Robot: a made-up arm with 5 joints. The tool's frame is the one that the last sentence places. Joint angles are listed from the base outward.
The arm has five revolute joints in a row. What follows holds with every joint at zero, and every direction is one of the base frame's. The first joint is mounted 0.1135 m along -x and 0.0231 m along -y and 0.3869 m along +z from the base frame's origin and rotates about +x. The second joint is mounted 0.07 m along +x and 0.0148 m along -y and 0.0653 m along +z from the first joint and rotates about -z. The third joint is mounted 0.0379 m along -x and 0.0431 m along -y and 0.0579 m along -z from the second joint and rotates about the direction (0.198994, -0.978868, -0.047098). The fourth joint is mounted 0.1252 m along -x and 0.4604 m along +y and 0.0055 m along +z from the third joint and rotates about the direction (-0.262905, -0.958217, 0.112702). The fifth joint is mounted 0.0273 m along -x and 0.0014 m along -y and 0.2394 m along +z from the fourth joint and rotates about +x. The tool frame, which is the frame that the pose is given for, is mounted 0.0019 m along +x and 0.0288 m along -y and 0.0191 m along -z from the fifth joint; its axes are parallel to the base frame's.
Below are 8 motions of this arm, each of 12 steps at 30 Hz.
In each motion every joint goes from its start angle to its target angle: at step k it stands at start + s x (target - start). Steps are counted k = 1, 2, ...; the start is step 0. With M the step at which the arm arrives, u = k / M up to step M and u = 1 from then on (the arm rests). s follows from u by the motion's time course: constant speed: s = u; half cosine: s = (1 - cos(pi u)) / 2; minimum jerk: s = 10 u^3 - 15 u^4 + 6 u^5.
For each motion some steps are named. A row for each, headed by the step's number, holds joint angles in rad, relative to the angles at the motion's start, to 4 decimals.
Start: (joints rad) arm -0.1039 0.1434 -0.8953 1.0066 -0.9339
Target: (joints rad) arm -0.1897 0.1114 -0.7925 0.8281 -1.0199
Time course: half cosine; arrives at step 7
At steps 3, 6, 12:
3: -0.0334 -0.0124 0.0400 -0.0694 -0.0334
6: -0.0816 -0.0304 0.0977 -0.1697 -0.0817
12: -0.0858 -0.0320 0.1028 -0.1785 -0.0860

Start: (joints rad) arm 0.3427 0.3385 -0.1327 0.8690 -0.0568
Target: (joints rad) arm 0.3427 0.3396 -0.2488 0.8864 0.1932
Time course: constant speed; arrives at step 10
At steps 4, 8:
4: 0.0000 0.0004 -0.0464 0.0070 0.1000
8: 0.0000 0.0009 -0.0929 0.0139 0.2000

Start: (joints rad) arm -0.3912 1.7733 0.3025 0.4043 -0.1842
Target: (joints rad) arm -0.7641 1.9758 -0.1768 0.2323 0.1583
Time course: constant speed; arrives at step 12
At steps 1, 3, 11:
1: -0.0311 0.0169 -0.0399 -0.0143 0.0285
3: -0.0932 0.0506 -0.1198 -0.0430 0.0856
11: -0.3418 0.1856 -0.4394 -0.1577 0.3140

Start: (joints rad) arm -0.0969 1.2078 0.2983 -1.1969 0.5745
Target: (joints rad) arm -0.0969 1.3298 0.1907 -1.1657 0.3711
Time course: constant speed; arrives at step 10
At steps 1, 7, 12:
1: 0.0000 0.0122 -0.0108 0.0031 -0.0203
7: 0.0000 0.0854 -0.0753 0.0218 -0.1424
12: 0.0000 0.1220 -0.1076 0.0312 -0.2034

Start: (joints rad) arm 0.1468 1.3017 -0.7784 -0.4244 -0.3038
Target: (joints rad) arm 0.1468 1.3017 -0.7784 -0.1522 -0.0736
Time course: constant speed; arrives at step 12
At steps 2, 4, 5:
2: 0.0000 0.0000 0.0000 0.0454 0.0384
4: 0.0000 0.0000 0.0000 0.0907 0.0767
5: 0.0000 0.0000 0.0000 0.1134 0.0959

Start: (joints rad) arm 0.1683 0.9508 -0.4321 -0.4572 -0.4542
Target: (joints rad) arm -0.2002 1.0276 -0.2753 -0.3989 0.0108
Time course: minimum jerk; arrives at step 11
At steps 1, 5, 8, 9, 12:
1: -0.0024 0.0005 0.0010 0.0004 0.0030
5: -0.1530 0.0319 0.0651 0.0242 0.1931
8: -0.3210 0.0669 0.1366 0.0508 0.4051
9: -0.3520 0.0734 0.1498 0.0557 0.4441
12: -0.3685 0.0768 0.1568 0.0583 0.4650

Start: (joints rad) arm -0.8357 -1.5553 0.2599 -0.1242 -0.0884
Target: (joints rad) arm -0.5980 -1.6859 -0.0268 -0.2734 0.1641
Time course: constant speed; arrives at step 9
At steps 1, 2, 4, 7, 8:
1: 0.0264 -0.0145 -0.0319 -0.0166 0.0281
2: 0.0528 -0.0290 -0.0637 -0.0332 0.0561
4: 0.1056 -0.0580 -0.1274 -0.0663 0.1122
7: 0.1849 -0.1016 -0.2230 -0.1160 0.1964
8: 0.2113 -0.1161 -0.2548 -0.1326 0.2244

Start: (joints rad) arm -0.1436 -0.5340 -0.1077 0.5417 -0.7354
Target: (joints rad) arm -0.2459 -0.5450 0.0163 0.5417 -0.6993
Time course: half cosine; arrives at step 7
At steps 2, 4, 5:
2: -0.0193 -0.0021 0.0233 0.0000 0.0068
4: -0.0625 -0.0067 0.0758 0.0000 0.0221
5: -0.0830 -0.0089 0.1007 0.0000 0.0293

